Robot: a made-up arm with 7 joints. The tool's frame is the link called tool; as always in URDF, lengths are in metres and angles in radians. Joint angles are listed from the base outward.
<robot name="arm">
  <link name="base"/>
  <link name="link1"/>
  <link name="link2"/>
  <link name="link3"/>
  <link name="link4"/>
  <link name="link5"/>
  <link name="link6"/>
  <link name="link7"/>
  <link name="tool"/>
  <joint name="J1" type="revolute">
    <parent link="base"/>
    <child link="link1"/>
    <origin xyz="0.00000 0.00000 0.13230"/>
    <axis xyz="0 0 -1"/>
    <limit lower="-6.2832" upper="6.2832"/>
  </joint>
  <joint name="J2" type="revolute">
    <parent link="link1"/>
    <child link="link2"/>
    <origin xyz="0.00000 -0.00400 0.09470"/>
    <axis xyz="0 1 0"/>
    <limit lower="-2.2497" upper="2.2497"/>
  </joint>
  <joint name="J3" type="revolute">
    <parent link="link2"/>
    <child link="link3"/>
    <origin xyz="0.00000 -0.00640 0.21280"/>
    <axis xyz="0 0 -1"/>
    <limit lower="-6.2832" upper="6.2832"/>
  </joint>
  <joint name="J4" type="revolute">
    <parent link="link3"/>
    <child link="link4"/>
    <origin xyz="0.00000 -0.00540 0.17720"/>
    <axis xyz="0 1 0"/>
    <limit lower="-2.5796" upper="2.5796"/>
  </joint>
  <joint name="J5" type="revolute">
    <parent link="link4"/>
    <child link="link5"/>
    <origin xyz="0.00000 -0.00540 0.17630"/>
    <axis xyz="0 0 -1"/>
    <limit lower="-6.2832" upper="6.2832"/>
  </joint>
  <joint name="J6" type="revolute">
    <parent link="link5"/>
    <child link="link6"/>
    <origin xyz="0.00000 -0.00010 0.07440"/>
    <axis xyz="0 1 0"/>
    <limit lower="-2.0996" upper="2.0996"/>
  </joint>
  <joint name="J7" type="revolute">
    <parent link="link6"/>
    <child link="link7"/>
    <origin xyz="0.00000 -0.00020 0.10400"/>
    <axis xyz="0 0 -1"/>
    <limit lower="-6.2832" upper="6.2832"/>
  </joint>
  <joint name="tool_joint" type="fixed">
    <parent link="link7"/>
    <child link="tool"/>
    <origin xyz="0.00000 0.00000 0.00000" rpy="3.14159 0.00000 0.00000"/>
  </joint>
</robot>
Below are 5 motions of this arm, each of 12 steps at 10 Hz.
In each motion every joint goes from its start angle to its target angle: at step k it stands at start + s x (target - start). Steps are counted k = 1, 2, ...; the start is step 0. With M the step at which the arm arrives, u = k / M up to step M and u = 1 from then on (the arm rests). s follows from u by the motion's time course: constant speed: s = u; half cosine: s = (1 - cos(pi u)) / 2; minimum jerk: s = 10 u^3 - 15 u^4 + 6 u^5.
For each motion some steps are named. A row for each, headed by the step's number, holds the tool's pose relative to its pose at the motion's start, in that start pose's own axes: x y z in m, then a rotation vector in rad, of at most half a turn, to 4 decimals.
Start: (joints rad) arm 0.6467 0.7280 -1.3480 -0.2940 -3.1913 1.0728 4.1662
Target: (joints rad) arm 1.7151 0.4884 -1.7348 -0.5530 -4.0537 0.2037 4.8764
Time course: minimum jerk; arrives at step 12
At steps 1, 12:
1: -0.0009 0.0006 -0.0026 0.0014 -0.0010 0.0013
12: -0.4066 0.0686 -0.2476 -0.2925 0.2888 -0.0633

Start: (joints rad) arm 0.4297 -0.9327 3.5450 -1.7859 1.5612 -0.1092 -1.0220
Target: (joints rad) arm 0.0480 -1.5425 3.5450 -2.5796 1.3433 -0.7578 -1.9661
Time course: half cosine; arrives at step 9
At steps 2, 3, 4, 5, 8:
2: -0.0280 -0.0058 0.0180 -0.0066 0.0645 -0.1820
3: -0.0620 -0.0097 0.0384 -0.0171 0.1437 -0.3812
4: -0.1061 -0.0105 0.0636 -0.0361 0.2491 -0.6124
5: -0.1547 -0.0066 0.0910 -0.0663 0.3708 -0.8396
8: -0.2633 0.0172 0.1548 -0.1806 0.6640 -1.2555

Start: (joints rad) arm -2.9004 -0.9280 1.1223 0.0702 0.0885 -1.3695 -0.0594
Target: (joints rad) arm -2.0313 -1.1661 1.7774 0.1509 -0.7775 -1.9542 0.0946
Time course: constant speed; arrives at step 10
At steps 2, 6, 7, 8, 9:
2: -0.0530 -0.0120 -0.0866 -0.0677 0.2472 0.0484
6: -0.1951 -0.0639 -0.2274 -0.1623 0.7705 0.1074
7: -0.2367 -0.0815 -0.2536 -0.1761 0.9072 0.1124
8: -0.2802 -0.1004 -0.2757 -0.1854 1.0460 0.1127
9: -0.3251 -0.1204 -0.2934 -0.1900 1.1868 0.1079

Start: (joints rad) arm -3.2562 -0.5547 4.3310 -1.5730 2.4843 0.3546 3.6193
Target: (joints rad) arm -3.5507 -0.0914 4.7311 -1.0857 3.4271 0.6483 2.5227
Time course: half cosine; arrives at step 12
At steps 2, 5, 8, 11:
2: 0.0020 0.0037 -0.0086 -0.0273 0.0177 0.0091
5: 0.0106 0.0253 -0.0422 -0.1815 0.0681 0.0568
8: 0.0238 0.0681 -0.0688 -0.4187 0.0171 0.1257
11: 0.0333 0.1073 -0.0745 -0.5584 -0.1008 0.1677

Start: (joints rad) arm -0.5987 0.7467 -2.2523 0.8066 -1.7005 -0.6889 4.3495
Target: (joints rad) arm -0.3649 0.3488 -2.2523 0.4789 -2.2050 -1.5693 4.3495
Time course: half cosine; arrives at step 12
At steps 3, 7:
3: -0.0071 0.0139 0.0153 -0.0910 -0.0436 -0.0267
7: -0.0519 0.0494 0.0734 -0.3907 -0.1384 -0.1012

